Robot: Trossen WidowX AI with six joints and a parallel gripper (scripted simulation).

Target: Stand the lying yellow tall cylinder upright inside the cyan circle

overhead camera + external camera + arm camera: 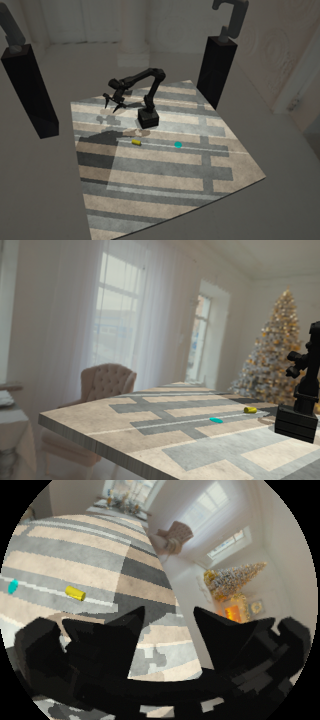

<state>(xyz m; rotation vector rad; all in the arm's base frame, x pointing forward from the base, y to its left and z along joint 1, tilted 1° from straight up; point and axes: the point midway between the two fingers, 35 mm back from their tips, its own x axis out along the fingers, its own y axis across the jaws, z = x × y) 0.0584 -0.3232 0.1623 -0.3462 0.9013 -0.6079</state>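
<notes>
Right now my gripper tip is 15 cm short of the yellow tall cylinder, 16 cm to the right of it and 24 cm above it. Round my gripper tip: cyan circle 26 cm ahead, 48 cm to the left, 25 cm below.
</notes>
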